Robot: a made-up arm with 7 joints. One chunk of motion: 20 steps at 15 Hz.
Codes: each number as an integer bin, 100 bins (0 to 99) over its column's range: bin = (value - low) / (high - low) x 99, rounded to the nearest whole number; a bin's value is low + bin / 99 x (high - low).
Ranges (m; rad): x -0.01..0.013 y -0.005..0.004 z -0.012..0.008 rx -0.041..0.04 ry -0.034..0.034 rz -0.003..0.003
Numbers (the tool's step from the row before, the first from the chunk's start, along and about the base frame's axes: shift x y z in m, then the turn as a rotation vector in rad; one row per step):
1: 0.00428 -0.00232 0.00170 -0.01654 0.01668 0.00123
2: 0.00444 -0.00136 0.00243 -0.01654 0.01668 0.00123
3: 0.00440 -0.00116 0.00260 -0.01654 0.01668 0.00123
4: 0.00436 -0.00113 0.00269 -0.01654 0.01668 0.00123
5: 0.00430 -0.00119 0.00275 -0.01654 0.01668 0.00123
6: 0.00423 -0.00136 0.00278 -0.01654 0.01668 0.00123
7: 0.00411 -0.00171 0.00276 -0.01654 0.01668 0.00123
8: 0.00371 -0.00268 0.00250 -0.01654 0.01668 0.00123
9: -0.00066 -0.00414 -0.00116 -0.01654 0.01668 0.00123
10: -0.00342 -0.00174 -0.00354 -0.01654 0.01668 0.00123
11: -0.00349 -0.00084 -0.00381 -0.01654 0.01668 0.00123
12: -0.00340 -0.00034 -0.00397 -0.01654 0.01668 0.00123
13: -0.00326 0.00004 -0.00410 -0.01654 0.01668 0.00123
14: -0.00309 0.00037 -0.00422 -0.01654 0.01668 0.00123
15: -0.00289 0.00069 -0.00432 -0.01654 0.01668 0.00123
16: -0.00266 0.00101 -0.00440 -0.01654 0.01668 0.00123
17: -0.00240 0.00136 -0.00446 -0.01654 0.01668 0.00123
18: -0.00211 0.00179 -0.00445 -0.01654 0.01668 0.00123
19: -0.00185 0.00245 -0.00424 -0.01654 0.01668 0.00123
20: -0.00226 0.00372 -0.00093 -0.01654 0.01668 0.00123
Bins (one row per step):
1: 61 29 68 30 74 70
2: 62 40 71 30 74 70
3: 62 42 72 30 74 70
4: 62 43 73 30 74 70
5: 62 42 73 30 74 70
6: 61 40 73 30 74 70
7: 61 36 73 30 74 70
8: 59 26 72 30 74 70
9: 40 9 54 30 74 70
10: 28 36 42 30 74 70
11: 28 46 41 30 74 70
12: 28 51 40 30 74 70
13: 29 55 39 30 74 70
14: 30 59 39 30 74 70
15: 31 63 38 30 74 70
16: 32 66 38 30 74 70
17: 33 70 37 30 74 70
18: 34 75 37 30 74 70
19: 35 82 38 30 74 70
20: 33 96 55 30 74 70

